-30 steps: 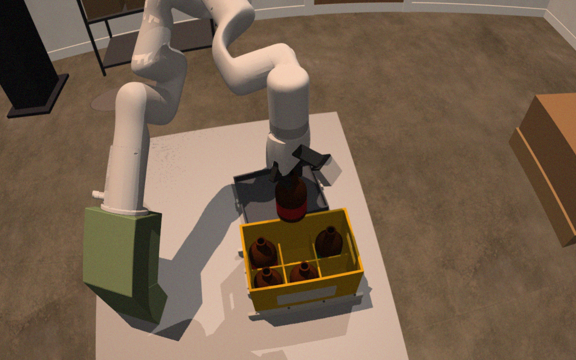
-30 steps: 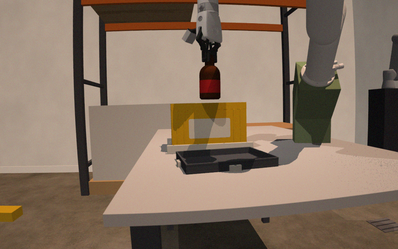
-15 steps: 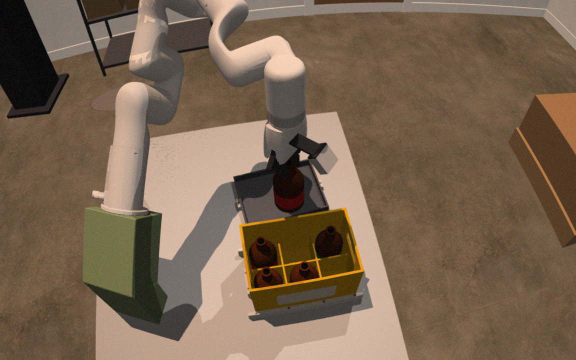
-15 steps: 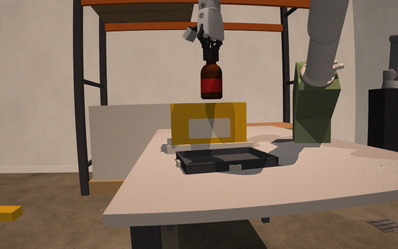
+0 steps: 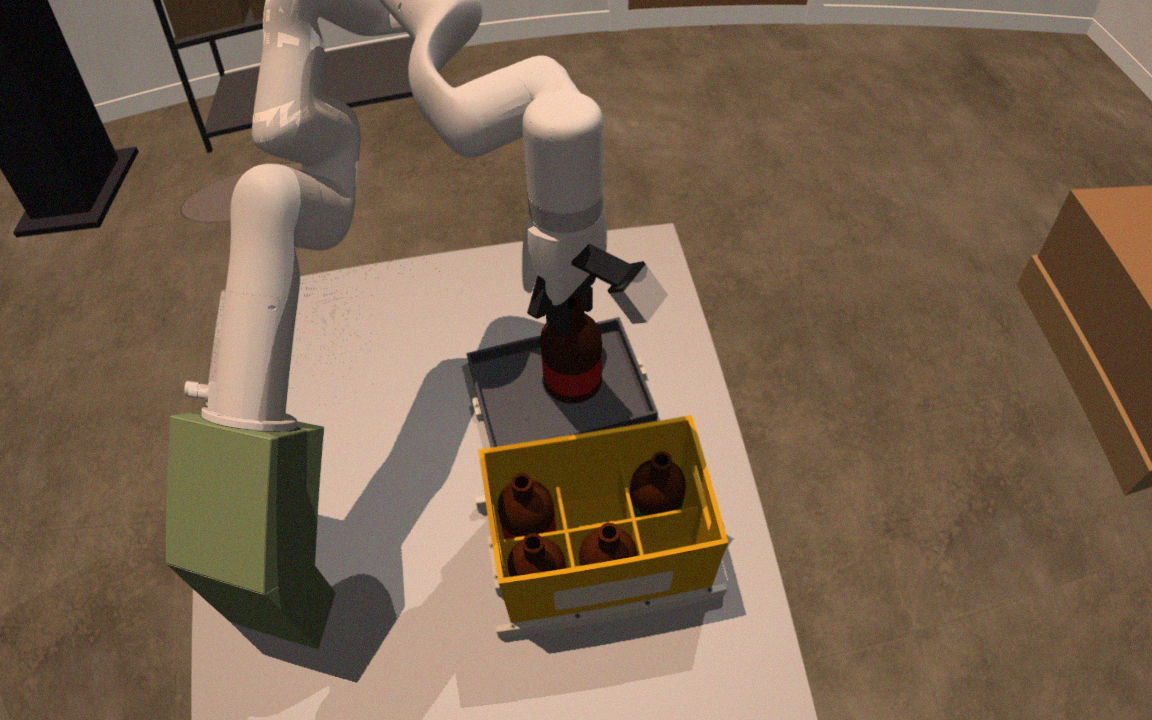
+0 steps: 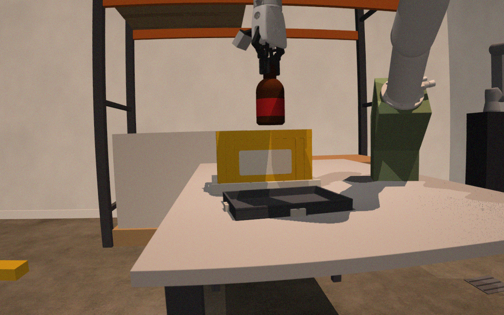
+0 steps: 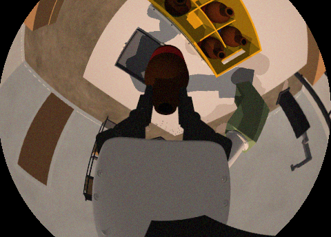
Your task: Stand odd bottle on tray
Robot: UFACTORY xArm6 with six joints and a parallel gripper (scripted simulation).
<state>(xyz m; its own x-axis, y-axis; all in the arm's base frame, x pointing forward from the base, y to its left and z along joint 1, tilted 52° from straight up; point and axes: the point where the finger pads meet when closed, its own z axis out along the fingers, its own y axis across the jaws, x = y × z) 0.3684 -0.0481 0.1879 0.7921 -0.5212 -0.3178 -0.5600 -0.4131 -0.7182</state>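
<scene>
The glass bottle is 70 mm below my hand. The rest, counted from my hand: yellow crate (30 mm ahead, 160 mm to the right, 250 mm below); then dark tray (20 mm behind, 110 mm to the left, 320 mm below).
</scene>
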